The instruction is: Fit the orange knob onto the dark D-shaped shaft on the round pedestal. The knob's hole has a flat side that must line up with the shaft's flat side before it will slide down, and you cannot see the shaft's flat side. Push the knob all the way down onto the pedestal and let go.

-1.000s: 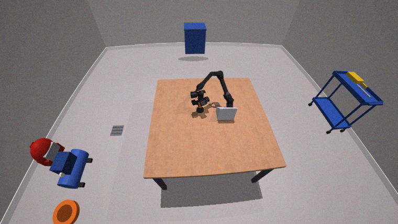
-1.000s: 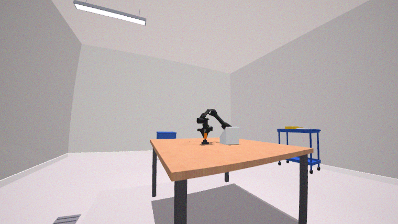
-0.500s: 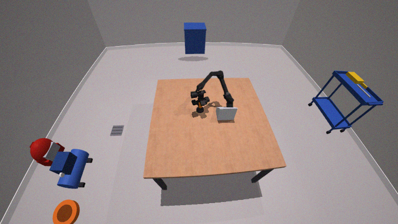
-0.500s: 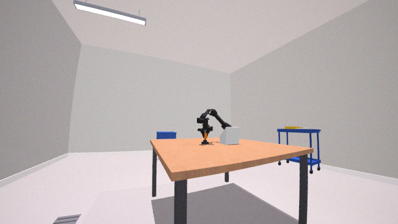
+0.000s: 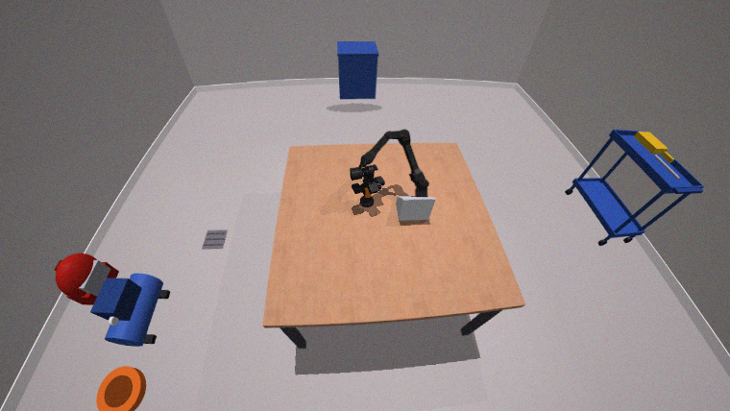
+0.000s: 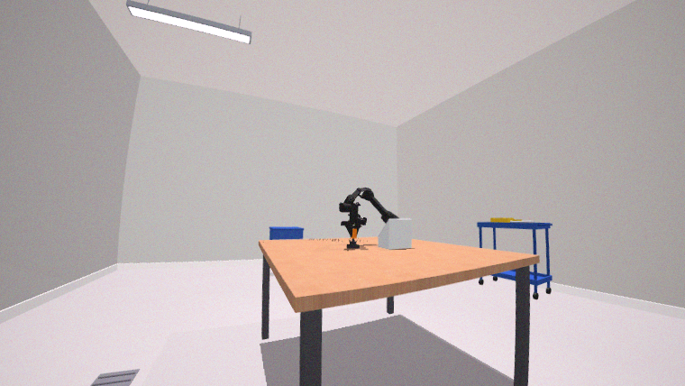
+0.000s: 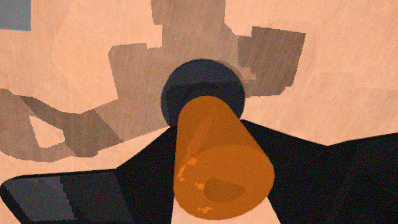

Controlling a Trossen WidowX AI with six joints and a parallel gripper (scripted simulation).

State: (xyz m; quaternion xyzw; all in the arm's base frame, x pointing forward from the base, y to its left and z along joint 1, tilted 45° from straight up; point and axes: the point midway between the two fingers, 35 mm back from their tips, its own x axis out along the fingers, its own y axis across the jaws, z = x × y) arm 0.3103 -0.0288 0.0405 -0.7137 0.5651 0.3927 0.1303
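My gripper tip is 40 mm above the dark round pedestal. Round my gripper tip: orange knob 20 mm above.
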